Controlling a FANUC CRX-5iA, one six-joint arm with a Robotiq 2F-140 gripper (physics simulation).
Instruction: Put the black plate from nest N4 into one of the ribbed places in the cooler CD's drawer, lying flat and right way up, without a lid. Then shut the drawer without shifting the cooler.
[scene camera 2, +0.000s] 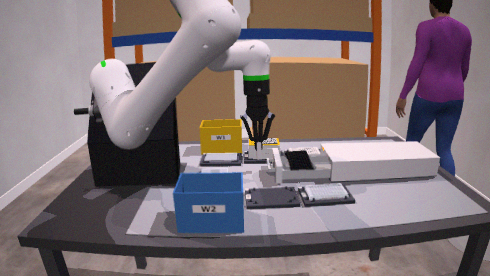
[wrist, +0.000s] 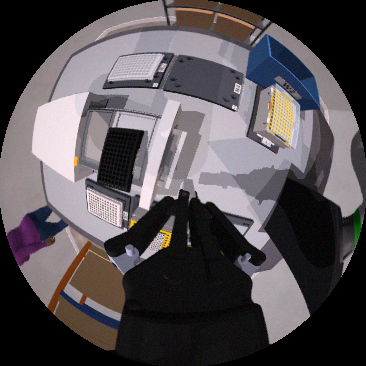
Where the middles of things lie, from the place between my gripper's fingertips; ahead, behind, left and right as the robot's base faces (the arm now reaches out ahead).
The black plate (wrist: 119, 152) is 15 cm ahead of my hand, 3 cm to the right of it and 1 cm below it. Also, from my hand: drawer (scene camera 2: 322, 167) (17 cm ahead, 6 cm to the right, 1 cm below).
